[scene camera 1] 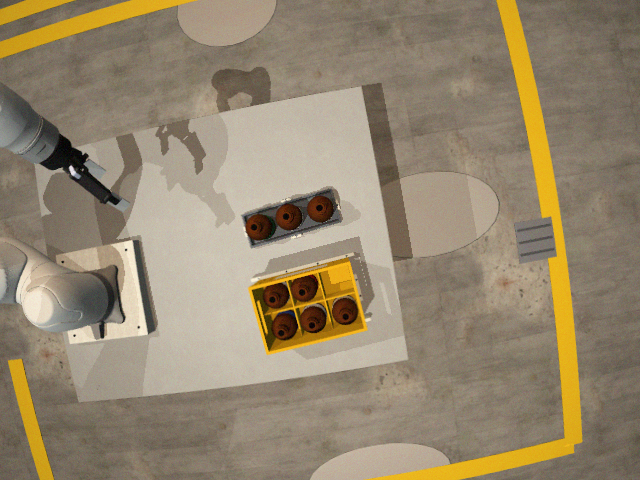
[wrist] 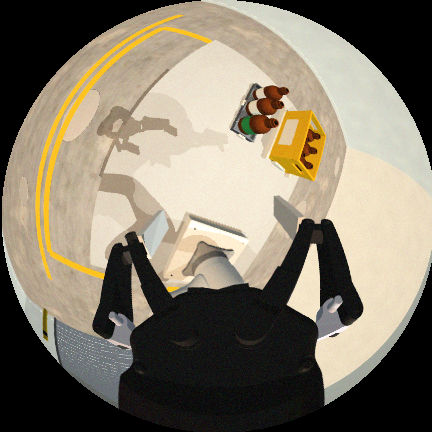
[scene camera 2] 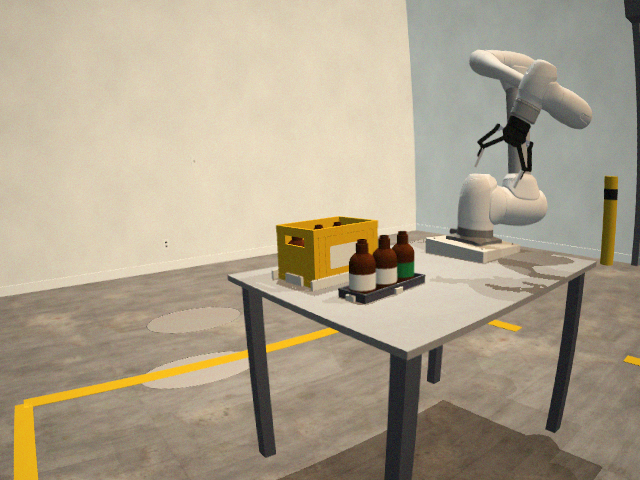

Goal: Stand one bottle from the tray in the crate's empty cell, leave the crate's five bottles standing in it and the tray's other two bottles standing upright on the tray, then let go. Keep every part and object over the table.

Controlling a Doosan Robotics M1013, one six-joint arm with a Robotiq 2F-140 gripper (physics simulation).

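Note:
My gripper (scene camera 1: 110, 186) (scene camera 2: 497, 170) (wrist: 218, 211) is open and empty, high above the table near the robot's base, far from the bottles. On the grey tray (scene camera 1: 279, 237) (scene camera 2: 382, 293) (wrist: 242, 111) three brown bottles stand upright in a row: a green-labelled one (scene camera 1: 258, 227) (scene camera 2: 405, 263) (wrist: 257, 125) nearest the base, a white-labelled middle one (scene camera 1: 288, 217) (scene camera 2: 384, 260) (wrist: 265, 106) and a white-labelled end one (scene camera 1: 320, 208) (scene camera 2: 362, 268) (wrist: 270, 93). The yellow crate (scene camera 1: 316, 339) (scene camera 2: 297, 260) (wrist: 286, 150) holds five bottles; its upper right cell (scene camera 1: 338, 276) in scene camera 1 is empty.
The crate stands beside the tray on the pale table (scene camera 1: 196, 320) (scene camera 2: 429, 320) (wrist: 200, 180). Low pale strips (scene camera 2: 330, 281) lie along the crate's foot. The robot's base plate (scene camera 1: 135, 289) (scene camera 2: 454, 250) (wrist: 220, 227) is at the table's opposite end. Arm shadows fall across the table.

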